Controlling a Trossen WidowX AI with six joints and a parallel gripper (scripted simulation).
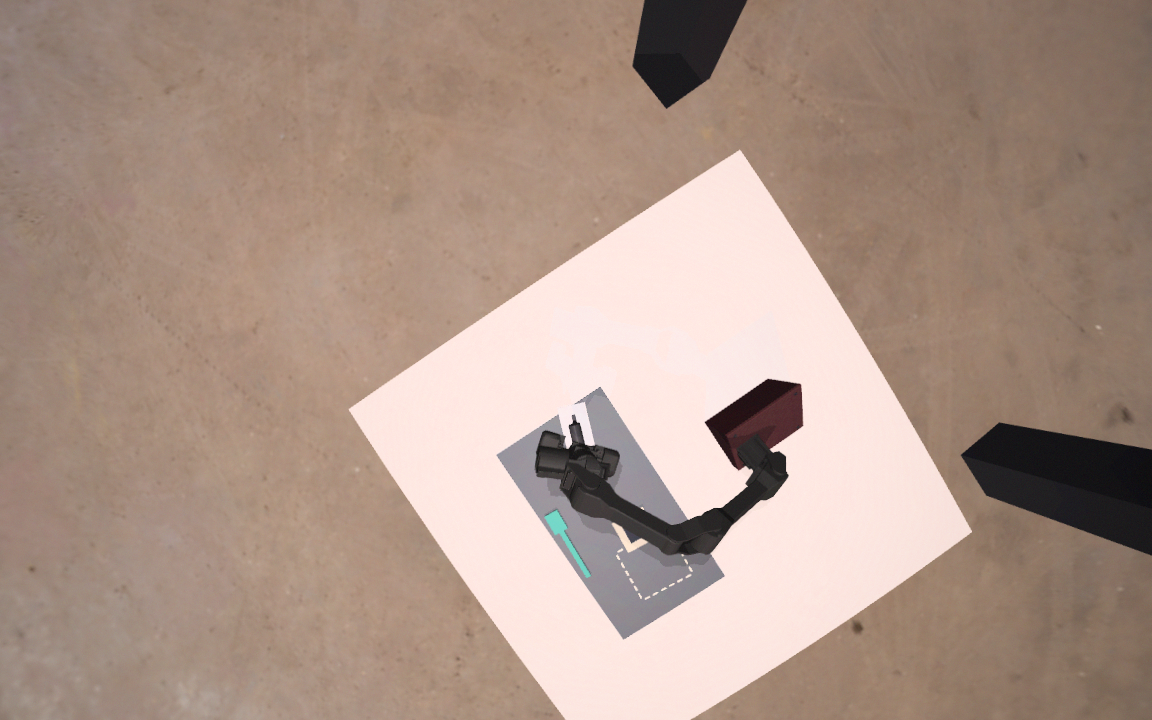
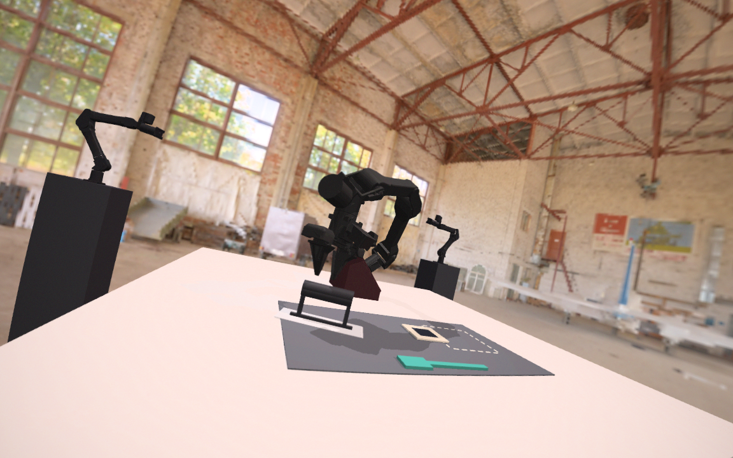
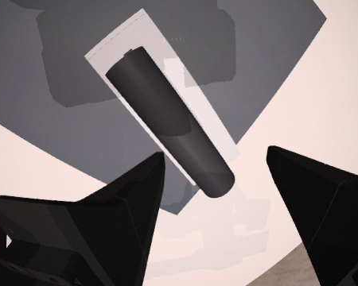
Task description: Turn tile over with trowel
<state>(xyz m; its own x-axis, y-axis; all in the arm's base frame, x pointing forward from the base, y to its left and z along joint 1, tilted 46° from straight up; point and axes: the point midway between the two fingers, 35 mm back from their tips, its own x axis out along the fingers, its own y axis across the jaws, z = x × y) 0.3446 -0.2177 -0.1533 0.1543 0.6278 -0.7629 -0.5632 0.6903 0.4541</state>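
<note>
My gripper tip is now 7 cm above the trowel and 4 cm to the right of it. From my gripper tip the other things lie so: cream tile (31 cm to the left, 10 cm below, 2 cm ahead); then teal flat piece (21 cm to the left, 19 cm ahead, 10 cm below); then grey mat (24 cm to the left, 13 cm below, 5 cm ahead).
</note>
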